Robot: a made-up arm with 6 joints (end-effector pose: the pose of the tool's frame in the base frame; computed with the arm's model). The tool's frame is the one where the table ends. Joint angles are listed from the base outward.
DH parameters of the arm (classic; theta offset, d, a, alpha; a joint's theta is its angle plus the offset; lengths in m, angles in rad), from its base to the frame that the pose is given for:
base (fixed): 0.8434 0 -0.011 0
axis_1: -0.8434 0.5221 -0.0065 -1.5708
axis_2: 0.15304 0 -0.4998 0
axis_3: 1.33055 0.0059 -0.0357 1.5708
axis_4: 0 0.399 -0.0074 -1.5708
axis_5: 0 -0.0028 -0.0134 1.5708
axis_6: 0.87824 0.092 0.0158 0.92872
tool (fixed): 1.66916 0.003 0 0
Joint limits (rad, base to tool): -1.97..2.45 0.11..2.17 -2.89..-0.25 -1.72..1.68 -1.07..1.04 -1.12..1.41
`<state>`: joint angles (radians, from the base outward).
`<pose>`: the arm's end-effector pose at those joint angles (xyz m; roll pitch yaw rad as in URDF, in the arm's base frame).
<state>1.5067 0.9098 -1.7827 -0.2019 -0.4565 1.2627</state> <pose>-0.0418 -0.0644 1.4040 -0.1538 -1.1065 -1.0561</pose>
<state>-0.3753 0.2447 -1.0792 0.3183 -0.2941 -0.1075</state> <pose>-0.2194 0.0766 1.1478 0.0080 -1.2975 2.2917</pose>
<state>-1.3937 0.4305 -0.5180 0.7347 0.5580 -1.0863</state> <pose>0.0294 -0.0497 0.8783 2.1565 -0.1894 -0.5310</pose>
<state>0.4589 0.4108 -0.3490 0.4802 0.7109 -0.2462</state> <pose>0.0137 0.0413 0.7907 2.8581 -0.0465 0.9422</pose>
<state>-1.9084 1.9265 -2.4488 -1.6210 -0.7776 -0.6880</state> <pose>-0.1334 -0.6007 1.2544 -0.2557 0.2548 -1.1309</pose>
